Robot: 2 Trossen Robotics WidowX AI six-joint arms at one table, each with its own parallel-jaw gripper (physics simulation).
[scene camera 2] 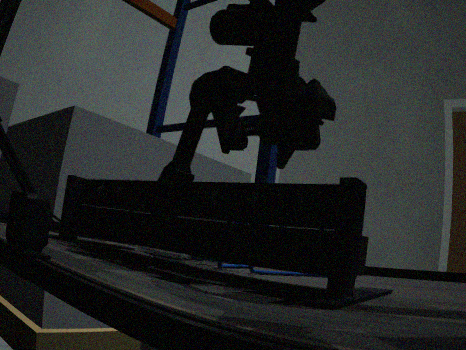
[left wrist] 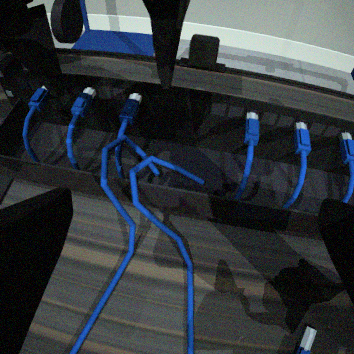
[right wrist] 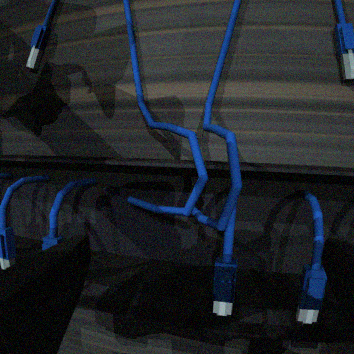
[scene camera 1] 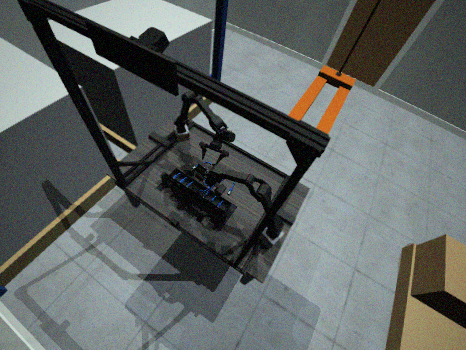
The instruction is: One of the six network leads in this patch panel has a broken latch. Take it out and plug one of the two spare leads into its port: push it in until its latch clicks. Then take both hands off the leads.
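Where they show: left gripper, fingertip midpoint: (scene camera 2: 252, 146) (left wrist: 200, 206) (scene camera 1: 209, 162); right gripper, fingertip midpoint: (scene camera 2: 251, 160) (left wrist: 108, 90) (right wrist: 209, 250) (scene camera 1: 208, 185); left arm's base, link origin: (scene camera 1: 181, 129); right arm's base, link origin: (scene camera 1: 272, 232).
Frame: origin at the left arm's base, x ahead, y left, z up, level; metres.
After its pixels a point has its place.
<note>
The black patch panel (scene camera 1: 195, 199) {x 0.572, y -0.068, z -0.035 m} (scene camera 2: 214, 215) {x 0.617, y -0.033, z 0.001 m} (left wrist: 246, 214) holds six blue leads. In the left wrist view the third plug from the left (left wrist: 130, 105) {x 0.599, y -0.017, z 0.026 m} (right wrist: 223, 288) {x 0.601, y -0.018, z 0.026 m} is darker blue than the others, such as the fourth plug (left wrist: 252, 127) {x 0.497, y -0.086, z 0.026 m}. Two long spare leads (left wrist: 131, 225) {x 0.524, y 0.049, z -0.040 m} (left wrist: 182, 246) {x 0.477, y 0.023, z -0.053 m} run from the panel's tray out over the table. Their plugs lie loose on the wood (right wrist: 33, 53) {x 0.322, y 0.005, z -0.061 m} (right wrist: 345, 57) {x 0.582, y 0.165, z -0.061 m}. My left gripper (scene camera 1: 211, 155) {x 0.445, y 0.061, z 0.134 m} (left wrist: 200, 206) {x 0.445, y 0.061, z 0.134 m} is open and empty, behind and above the panel. My right gripper (scene camera 1: 206, 178) {x 0.572, y 0.018, z 0.082 m} is open and empty, over the panel's middle.
A black gantry frame (scene camera 1: 252, 111) {x 0.933, y -0.063, z 0.971 m} spans the dark wooden table (scene camera 1: 252, 212) {x 0.771, y 0.254, z -0.069 m}. One loose plug (scene camera 1: 229, 190) {x 0.576, y 0.169, z -0.059 m} lies on the table just right of the panel. In scene camera 2 both arms are dark silhouettes above the panel.
</note>
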